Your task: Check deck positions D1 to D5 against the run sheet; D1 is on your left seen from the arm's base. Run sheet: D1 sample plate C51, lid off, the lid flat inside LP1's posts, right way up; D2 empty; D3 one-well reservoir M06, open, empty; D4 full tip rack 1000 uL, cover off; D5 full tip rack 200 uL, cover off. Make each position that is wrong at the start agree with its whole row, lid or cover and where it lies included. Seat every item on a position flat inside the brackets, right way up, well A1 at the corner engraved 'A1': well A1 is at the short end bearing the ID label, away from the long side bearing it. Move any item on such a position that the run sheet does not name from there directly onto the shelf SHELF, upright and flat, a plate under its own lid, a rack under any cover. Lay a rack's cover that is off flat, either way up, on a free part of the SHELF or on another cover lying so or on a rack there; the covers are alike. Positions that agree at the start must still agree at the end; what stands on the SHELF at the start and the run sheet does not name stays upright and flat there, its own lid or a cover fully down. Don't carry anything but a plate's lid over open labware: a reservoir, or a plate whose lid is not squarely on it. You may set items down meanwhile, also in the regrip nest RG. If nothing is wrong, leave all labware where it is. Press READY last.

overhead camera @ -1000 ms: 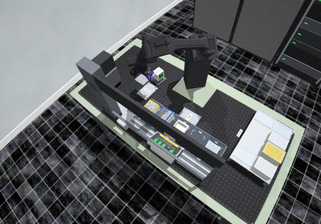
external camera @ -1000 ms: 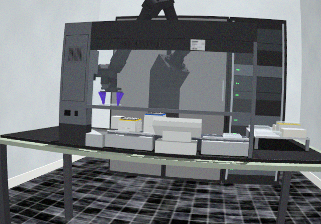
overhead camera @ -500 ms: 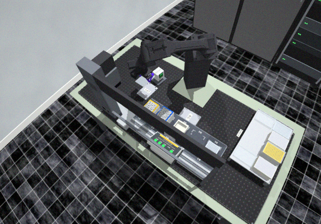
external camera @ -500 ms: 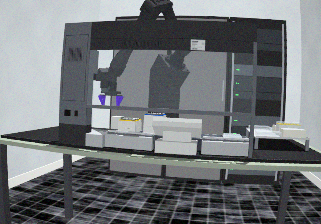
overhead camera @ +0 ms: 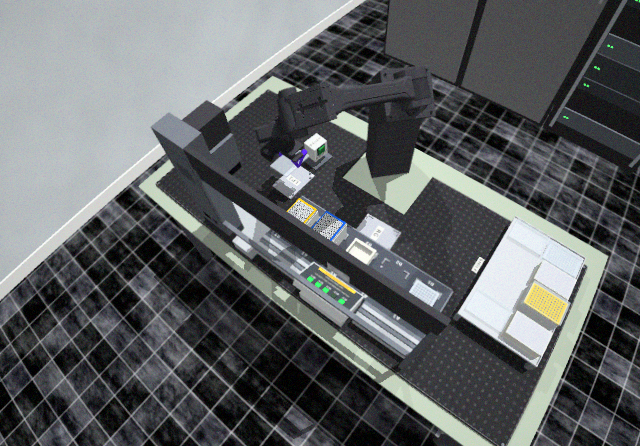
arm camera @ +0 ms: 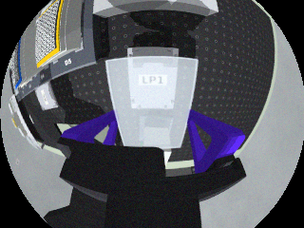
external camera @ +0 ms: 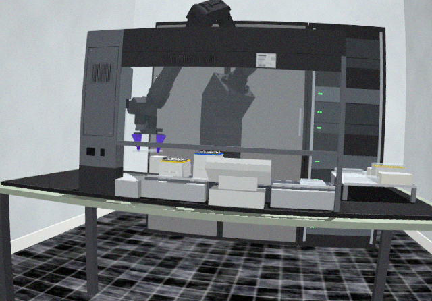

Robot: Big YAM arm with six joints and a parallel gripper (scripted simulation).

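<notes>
The ready button box is 15 cm behind my hand, 7 cm below it and 3 cm to the right of it. From my hand the other things lie so: blue-rimmed tip rack: 34 cm to the left, 6 cm ahead, 1 cm below; clear plate lid: right at my hand; yellow-rimmed tip rack: 22 cm to the left, 11 cm ahead, 4 cm below.
</notes>
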